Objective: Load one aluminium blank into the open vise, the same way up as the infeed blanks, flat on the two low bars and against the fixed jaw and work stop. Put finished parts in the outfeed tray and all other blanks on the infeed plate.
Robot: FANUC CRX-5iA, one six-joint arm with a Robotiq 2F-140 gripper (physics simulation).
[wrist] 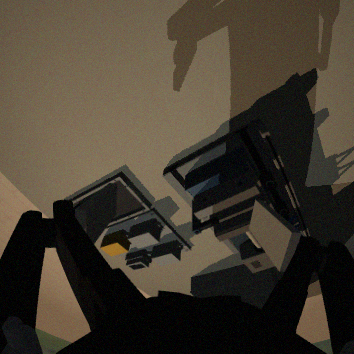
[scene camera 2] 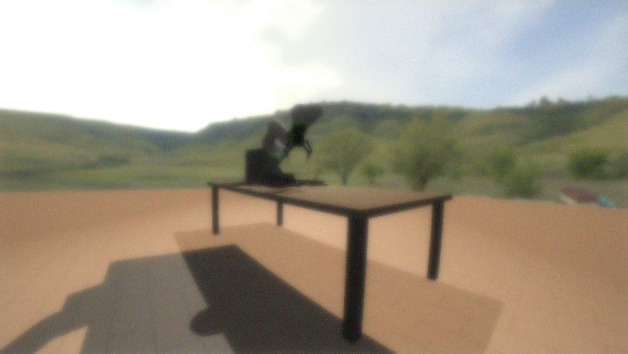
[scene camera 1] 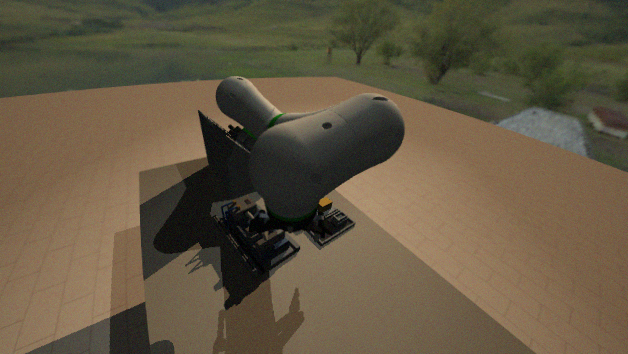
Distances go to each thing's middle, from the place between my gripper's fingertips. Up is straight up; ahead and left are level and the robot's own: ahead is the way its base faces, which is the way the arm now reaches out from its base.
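With the infeed plate (wrist: pixel 167 233) as reference, my gripper is now 170 mm above it, 270 mm to the right of it and 190 mm past it.
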